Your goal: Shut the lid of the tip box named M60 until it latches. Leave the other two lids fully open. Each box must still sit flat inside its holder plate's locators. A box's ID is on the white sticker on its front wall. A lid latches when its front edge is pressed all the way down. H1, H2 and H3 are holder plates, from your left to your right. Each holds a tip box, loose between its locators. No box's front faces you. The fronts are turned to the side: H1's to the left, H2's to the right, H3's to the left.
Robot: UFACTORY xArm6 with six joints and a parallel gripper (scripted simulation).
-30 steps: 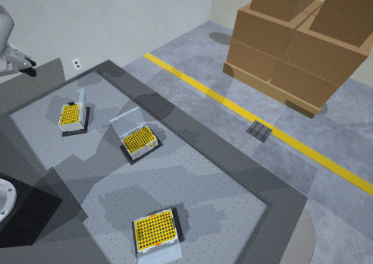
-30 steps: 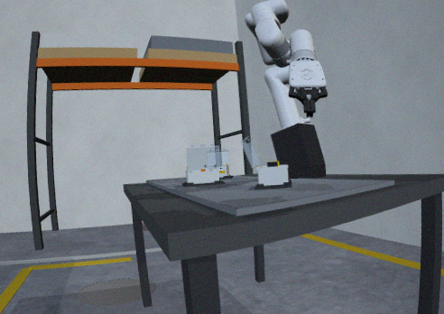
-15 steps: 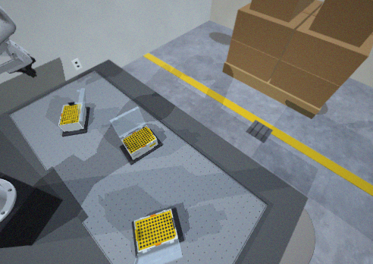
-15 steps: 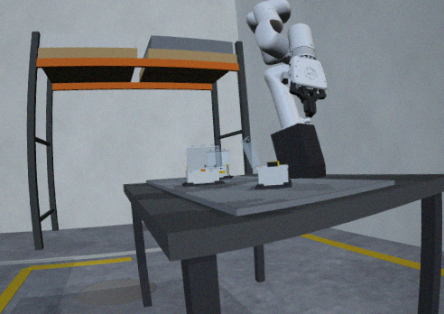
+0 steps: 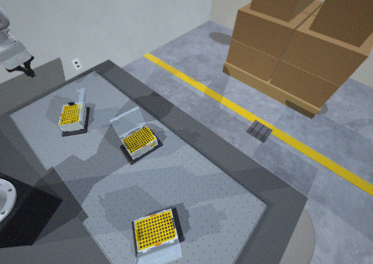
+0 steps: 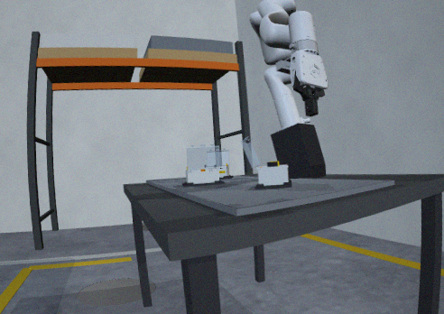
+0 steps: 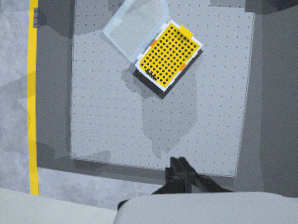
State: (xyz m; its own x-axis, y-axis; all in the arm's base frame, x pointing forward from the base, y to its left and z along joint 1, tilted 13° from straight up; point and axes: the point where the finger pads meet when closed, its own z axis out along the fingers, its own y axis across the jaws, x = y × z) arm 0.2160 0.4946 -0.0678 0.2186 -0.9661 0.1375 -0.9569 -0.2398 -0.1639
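Right now my hand is 43 cm to the left of the lid, 21 cm short of it and 10 cm above it.
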